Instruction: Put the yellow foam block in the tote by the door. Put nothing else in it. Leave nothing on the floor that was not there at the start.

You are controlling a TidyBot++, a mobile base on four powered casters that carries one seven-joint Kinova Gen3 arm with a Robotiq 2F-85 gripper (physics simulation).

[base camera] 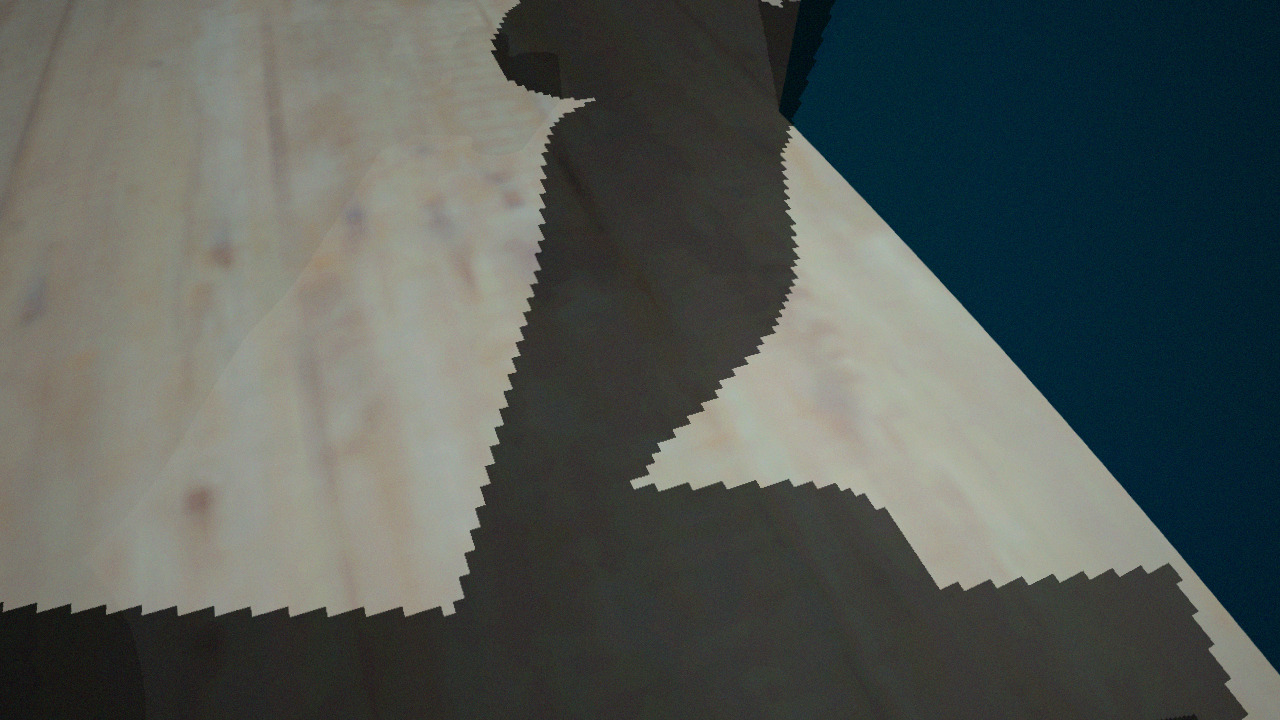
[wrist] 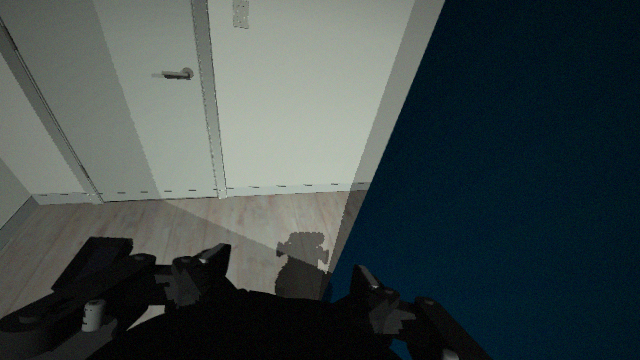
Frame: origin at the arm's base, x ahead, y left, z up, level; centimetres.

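Seen in the pictures: gripper, fingertip midpoint: (wrist: 291, 268).
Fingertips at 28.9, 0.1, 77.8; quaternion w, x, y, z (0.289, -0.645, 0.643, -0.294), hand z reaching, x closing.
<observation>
A point is followed by its place in that frame, as x, y, z.
My gripper (wrist: 291, 268) @(28.9, 0.1, 77.8) is open, with its two fingers wide apart in the lower part of the wrist view. No object shows between the fingers. A dark, low box (wrist: 95, 257) @(78.8, 112.3, -39.3), which looks like the tote, is on the floor at the lower left of the wrist view, beyond my left finger and partly hidden by the gripper's linkage. Its inside is too dark to make out. The yellow foam block does not show in either view.
A door (wrist: 165, 145) @(133.7, 91.0, 7.8) with a lever handle (wrist: 180, 74) @(134.7, 72.7, 53.0) stands in the white wall (wrist: 295, 100) @(160.8, 16.1, 41.0) ahead. A tall blue panel (wrist: 500, 150) @(48.3, -25.4, 81.4) (base camera: 1118, 223) @(39.9, -28.2, -27.4) rises close on the right. Dark shadows lie across the wooden floor (base camera: 268, 402) @(38.7, 17.6, -39.6) (wrist: 245, 215) @(129.2, 40.3, -39.6).
</observation>
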